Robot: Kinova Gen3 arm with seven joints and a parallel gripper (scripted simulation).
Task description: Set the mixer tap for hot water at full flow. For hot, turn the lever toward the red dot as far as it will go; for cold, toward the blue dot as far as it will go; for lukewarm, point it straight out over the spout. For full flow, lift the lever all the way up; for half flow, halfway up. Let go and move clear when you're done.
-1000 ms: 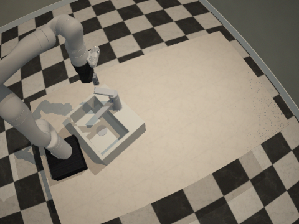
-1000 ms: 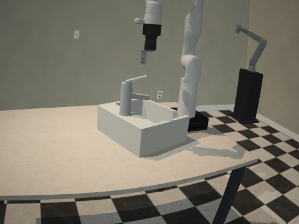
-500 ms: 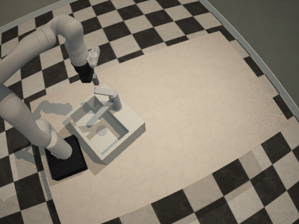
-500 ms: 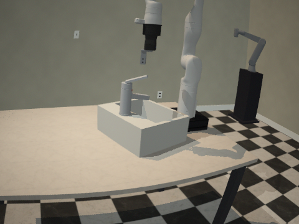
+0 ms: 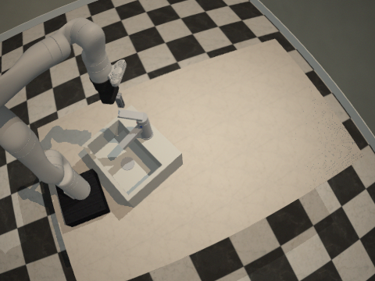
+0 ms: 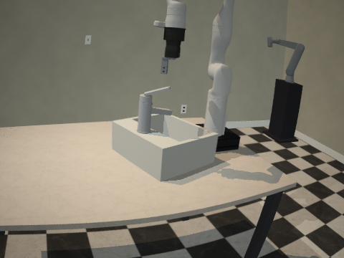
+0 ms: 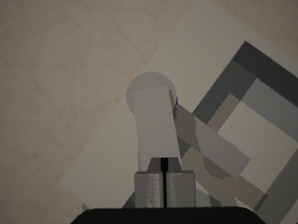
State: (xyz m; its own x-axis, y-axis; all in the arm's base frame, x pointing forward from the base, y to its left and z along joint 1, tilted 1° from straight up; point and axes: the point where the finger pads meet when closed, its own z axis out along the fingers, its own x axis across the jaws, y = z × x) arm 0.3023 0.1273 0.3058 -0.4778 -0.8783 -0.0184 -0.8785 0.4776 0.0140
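My gripper is now 20 mm short of the lever and 80 mm above it. Round my hand: white sink basin 50 mm behind, 70 mm to the right, 330 mm below.
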